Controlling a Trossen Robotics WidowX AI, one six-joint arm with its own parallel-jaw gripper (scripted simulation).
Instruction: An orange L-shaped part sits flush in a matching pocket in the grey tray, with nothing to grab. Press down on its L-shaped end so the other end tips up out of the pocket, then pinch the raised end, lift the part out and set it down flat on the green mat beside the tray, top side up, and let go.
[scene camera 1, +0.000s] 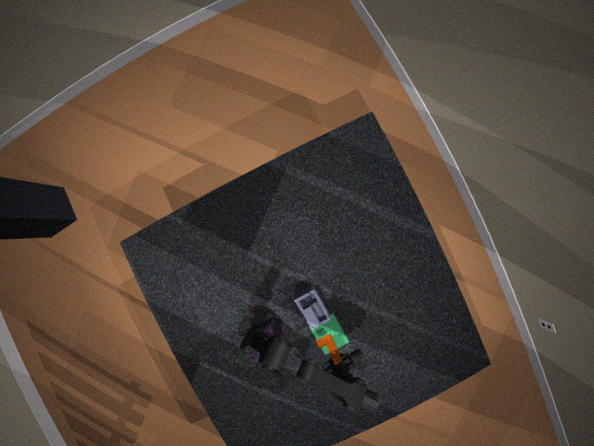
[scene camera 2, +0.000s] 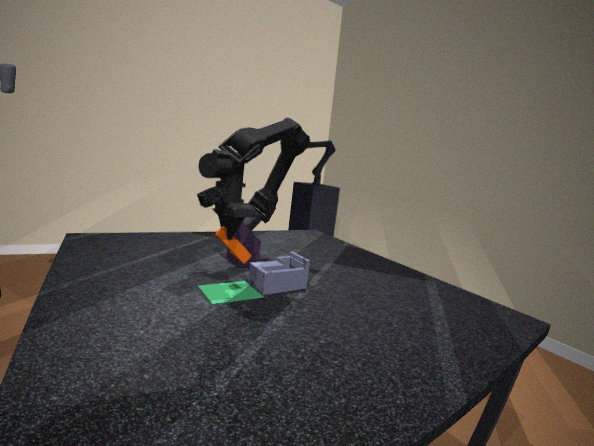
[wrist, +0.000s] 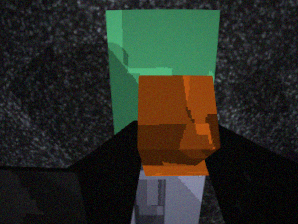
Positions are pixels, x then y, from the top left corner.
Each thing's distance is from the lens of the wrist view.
my gripper (wrist: 171, 129): 0.11 m
orange L-shaped part (wrist: 178, 129): 0.08 m
green mat (wrist: 138, 45): 0.25 m
The marked spots on the orange L-shaped part and the green mat are 0.18 m apart.
